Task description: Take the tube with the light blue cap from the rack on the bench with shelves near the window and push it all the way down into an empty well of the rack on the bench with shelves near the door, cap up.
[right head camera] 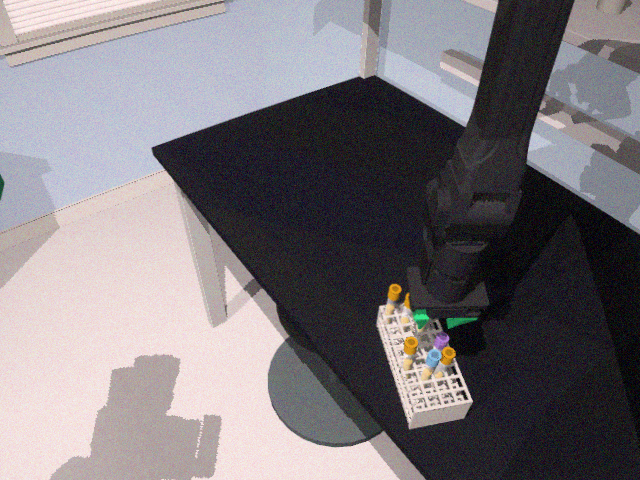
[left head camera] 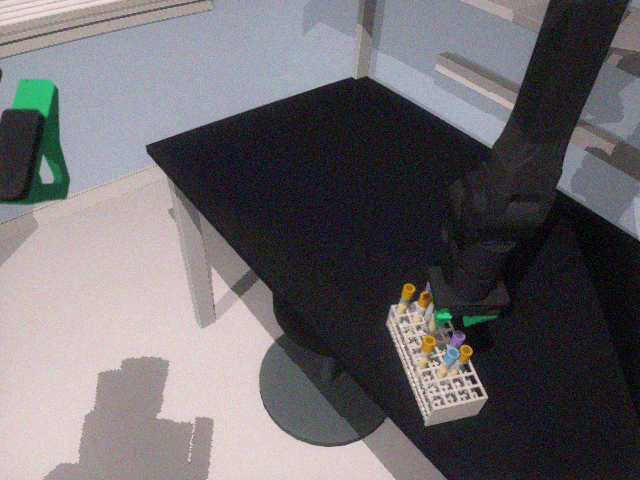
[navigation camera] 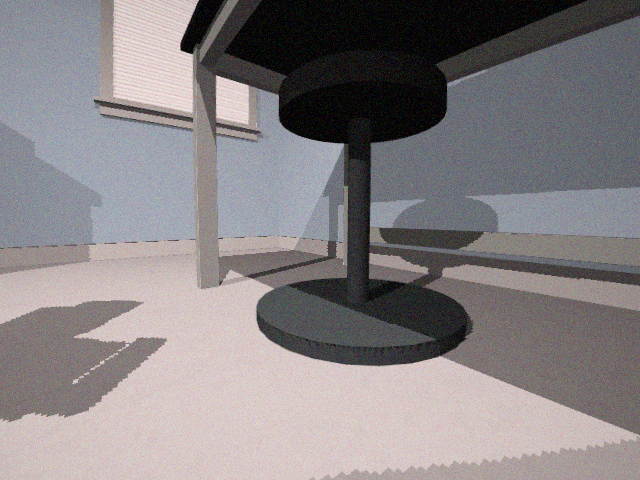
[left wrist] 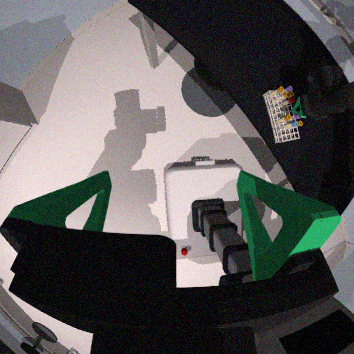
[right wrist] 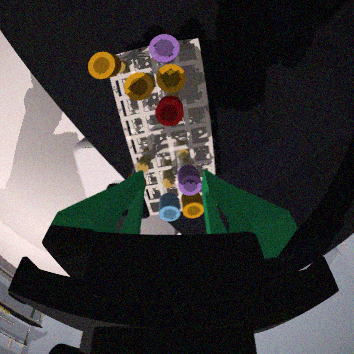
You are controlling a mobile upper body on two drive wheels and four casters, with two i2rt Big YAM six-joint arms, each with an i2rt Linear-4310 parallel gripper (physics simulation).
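Places are measured from the left arm's base along level axes (x down, y left, z ahead), in metres.
Pixels of known places: left gripper, fingertip midpoint: (left wrist: 173, 177); right gripper, fingertip midpoint: (right head camera: 433, 325) (left head camera: 450, 323) (left wrist: 296, 110) (right wrist: 172, 177).
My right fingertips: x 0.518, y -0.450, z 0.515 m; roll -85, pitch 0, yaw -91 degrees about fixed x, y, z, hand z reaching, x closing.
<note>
For each thing: its top centre in the pictures, then the offset to it from my right fingertips. "pt": a spot on its surface instead. Level surfaces: height alone.
- light-blue-capped tube, middle of its top: (right wrist: 167, 212) (right head camera: 433, 353) (left head camera: 451, 351) (left wrist: 295, 122) dx +0.011, dy +0.005, dz -0.043 m
- white rack, surface spot: (right head camera: 439, 414) (left head camera: 455, 411) pt dx +0.095, dy -0.011, dz -0.096 m
- orange-capped tube, middle of its top: (right wrist: 191, 209) (right head camera: 447, 351) (left head camera: 465, 349) dx +0.011, dy -0.016, dz -0.039 m
- red-capped tube, middle of its top: (right wrist: 171, 109) dx +0.011, dy +0.000, dz +0.045 m
- bench, its level: dx +0.130 m
- round stool, surface spot: (navigation camera: 361, 325) pt dx +0.862, dy +0.119, dz +0.256 m
The light-blue-capped tube (left head camera: 451, 354) (right head camera: 433, 357) (left wrist: 295, 124) (right wrist: 170, 213) stands cap up in the white rack (left head camera: 454, 410) (right head camera: 439, 414) on the black bench. A purple-capped tube (left head camera: 457, 339) (right head camera: 440, 340) (right wrist: 190, 185) and an orange-capped tube (left head camera: 465, 353) (right head camera: 448, 354) (right wrist: 193, 209) stand close to it. My right gripper (left head camera: 458, 320) (right head camera: 440, 321) (right wrist: 172, 177) is partly open and empty, pointing down over the rack's middle, beyond the blue cap in the head views. My left gripper (left wrist: 173, 177) is wide open and empty, away from the bench. The other rack does not show.
More orange-capped tubes (left head camera: 407, 290) (right head camera: 394, 290) (right wrist: 139, 85), a red-capped tube (right wrist: 169, 110) and another purple-capped tube (right wrist: 164, 48) stand in the rack. The bench (left head camera: 289, 170) (right head camera: 289, 170) has a back panel and shelves. A round stool (left head camera: 320, 397) (navigation camera: 361, 325) stands below its front edge.
</note>
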